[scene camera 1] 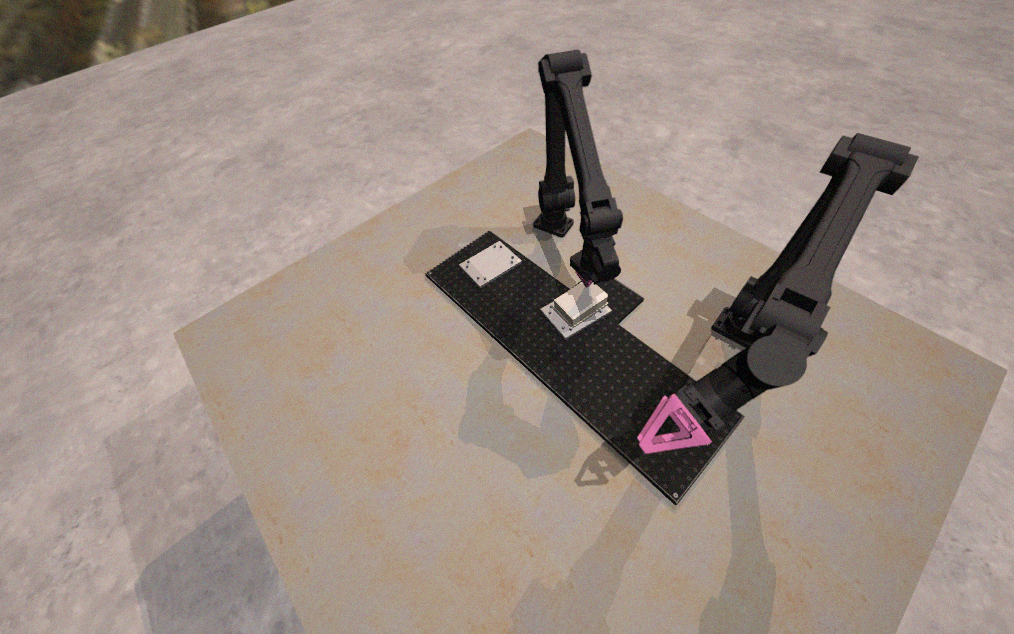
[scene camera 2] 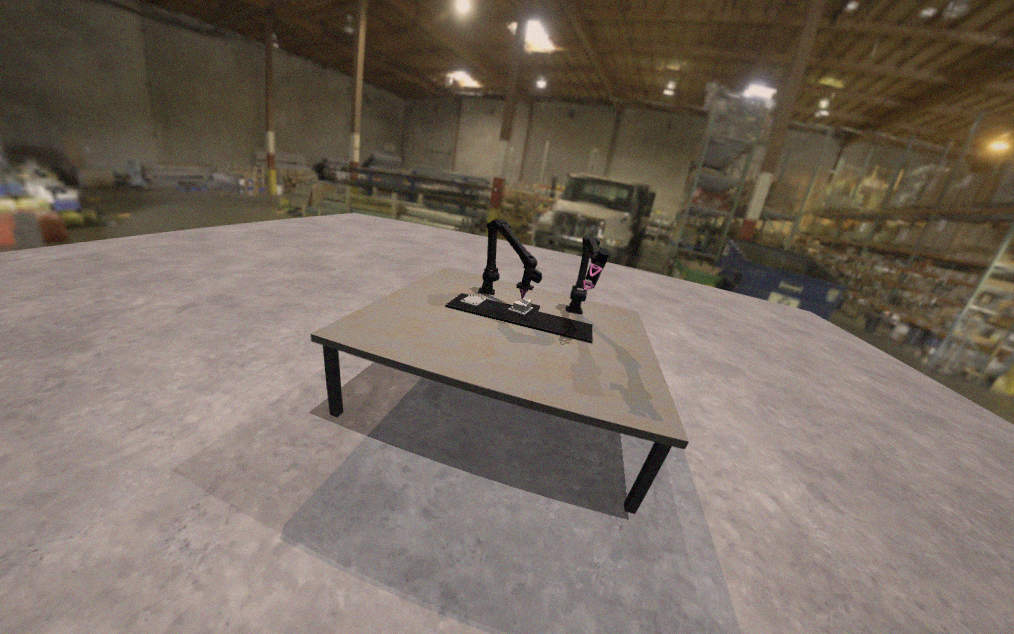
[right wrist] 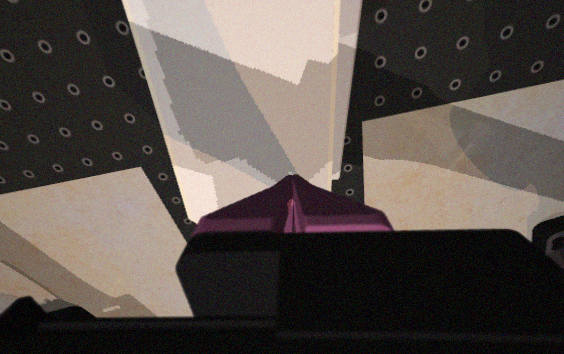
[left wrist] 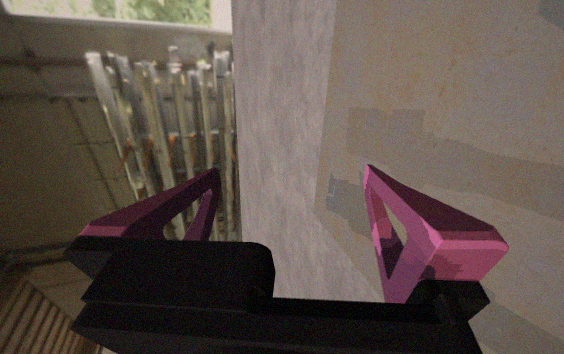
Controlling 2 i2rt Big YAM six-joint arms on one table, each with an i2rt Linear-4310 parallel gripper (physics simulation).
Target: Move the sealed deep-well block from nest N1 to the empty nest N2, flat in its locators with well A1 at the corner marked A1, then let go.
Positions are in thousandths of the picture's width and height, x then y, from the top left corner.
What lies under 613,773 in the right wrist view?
My right gripper.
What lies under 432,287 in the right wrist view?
A pale block.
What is my right gripper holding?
A pale block.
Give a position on a pale block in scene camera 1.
571,479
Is my left gripper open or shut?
Open.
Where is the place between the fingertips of my left gripper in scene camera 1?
632,703
